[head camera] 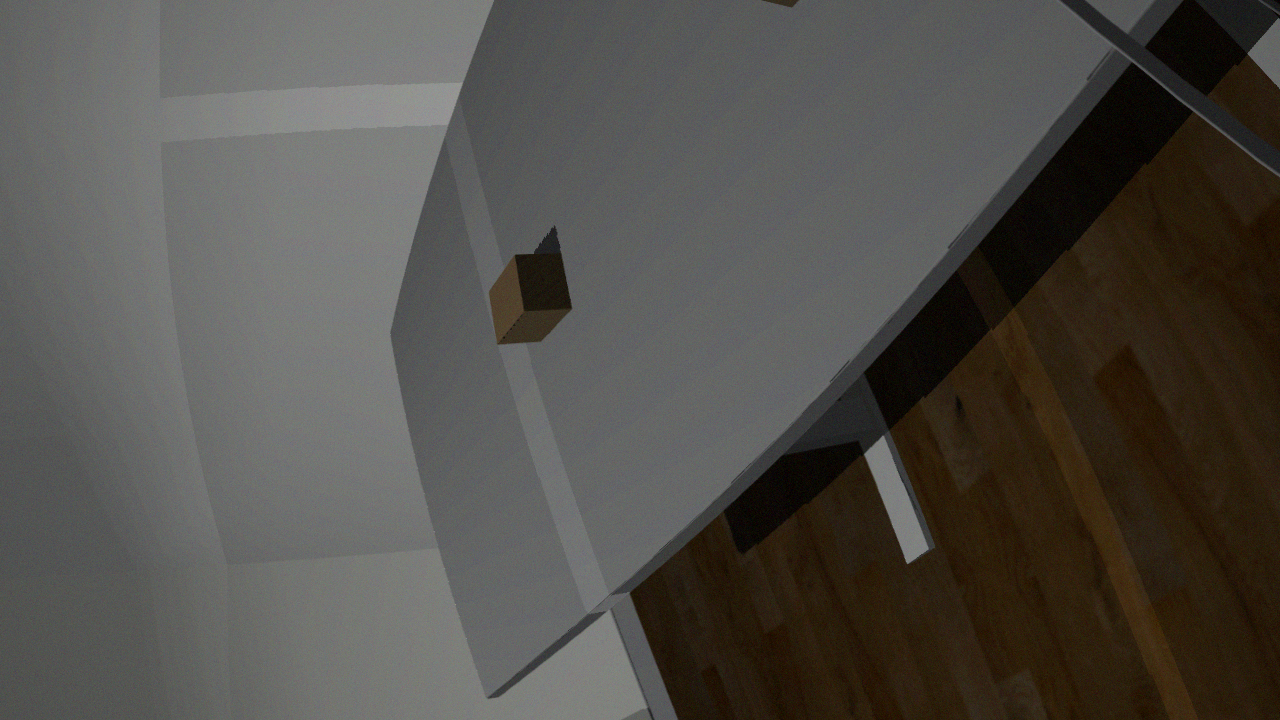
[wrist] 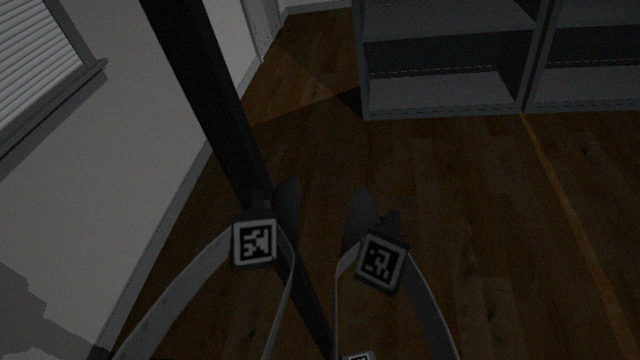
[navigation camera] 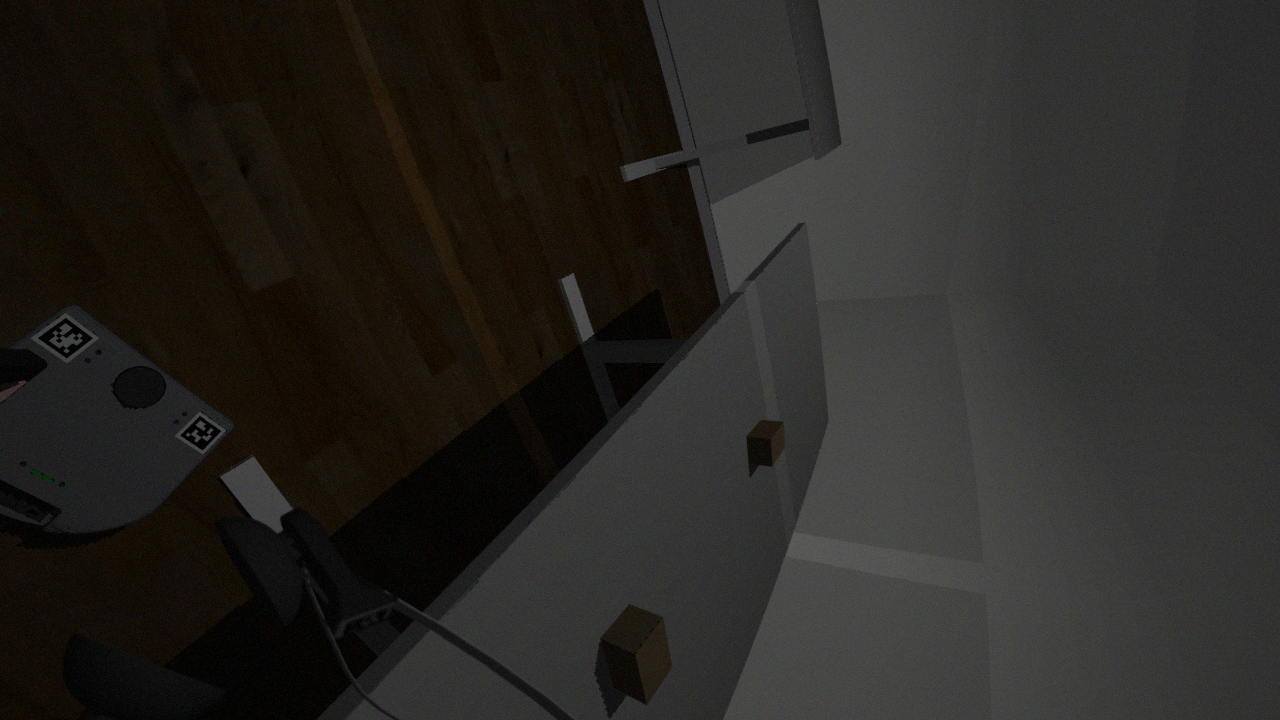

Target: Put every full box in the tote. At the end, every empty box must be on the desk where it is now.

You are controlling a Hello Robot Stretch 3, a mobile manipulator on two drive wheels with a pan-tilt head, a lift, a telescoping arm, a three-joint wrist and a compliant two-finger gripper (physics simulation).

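A small brown box (head camera: 544, 284) (navigation camera: 765, 443) stands on the grey desk (head camera: 716, 223) (navigation camera: 572, 555), near the light strip across its far end. A second brown box (head camera: 782, 1) (navigation camera: 637, 651) stands farther along the desk; the head view's top edge cuts it off. Their contents do not show, so I cannot tell full from empty. No tote shows in these views. My gripper (navigation camera: 198, 625) (wrist: 324, 206) is open, its two fingertips apart with no object between them. In the navigation view it is beside the desk's long edge, away from both boxes.
My wheeled base (navigation camera: 98, 447) is on the wooden floor beside the desk. White desk legs (head camera: 897, 501) (navigation camera: 255, 488) stick out below the top. Another piece of furniture (navigation camera: 751, 53) stands beyond the desk. The wrist view shows my dark mast (wrist: 215, 90), a grey shelf unit (wrist: 365, 75) and a wall.
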